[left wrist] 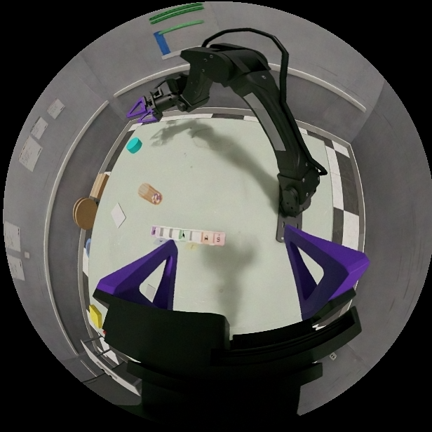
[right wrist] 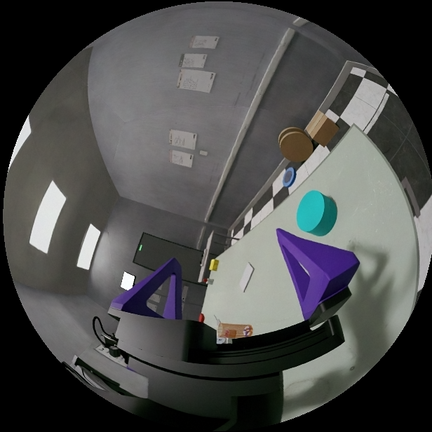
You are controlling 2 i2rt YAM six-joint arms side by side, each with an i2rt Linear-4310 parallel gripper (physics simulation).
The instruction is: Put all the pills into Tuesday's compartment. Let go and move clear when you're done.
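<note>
A long pill organizer (left wrist: 188, 235) lies on the table in the left wrist view, with small coloured, lettered compartments. A yellow flap (left wrist: 192, 246) sticks out beside its third compartment from the pink "S" end; a pale bluish flap (left wrist: 160, 241) shows near the purple end. An orange see-through bottle (left wrist: 150, 194) (right wrist: 232, 330) with pills visible inside stands beyond the organizer. A teal round cap (left wrist: 134, 145) (right wrist: 316, 213) lies apart from it. My left gripper (left wrist: 228, 238) is open and empty, above the table by the organizer. My right gripper (right wrist: 223, 250) (left wrist: 132, 119) is open and empty, near the cap.
A white card (left wrist: 118, 215) (right wrist: 247, 277) lies near the bottle. A yellow block (left wrist: 95, 316) (right wrist: 214, 264) is by the far table edge. Round brown discs (left wrist: 85, 213) (right wrist: 296, 145) and a brown box (right wrist: 323, 128) are beyond the edge. The right arm (left wrist: 270, 120) arches over the table.
</note>
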